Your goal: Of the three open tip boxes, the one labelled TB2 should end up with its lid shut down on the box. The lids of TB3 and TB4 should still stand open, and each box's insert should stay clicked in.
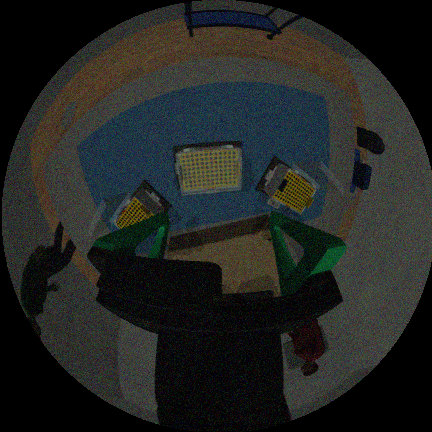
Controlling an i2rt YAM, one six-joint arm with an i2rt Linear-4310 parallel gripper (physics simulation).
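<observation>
The middle tip box stands on the blue mat; its yellow hole grid looks pale, as if seen through a clear lid lying over it. Whether that lid is fully shut is unclear. The left tip box and the right tip box stand turned at angles, their yellow grids showing brighter. Their clear lids, the left lid and the right lid, stand open on the outer sides. The labels are too small to read. My gripper is open with green fingers, nearer than the middle box; its left finger partly hides the left box.
A cardboard bin lies beyond and between the fingers. The blue mat lies on a grey table with a wooden-coloured band behind it. A blue bench is at the top. Dark figures are at the left and lower right, off the table.
</observation>
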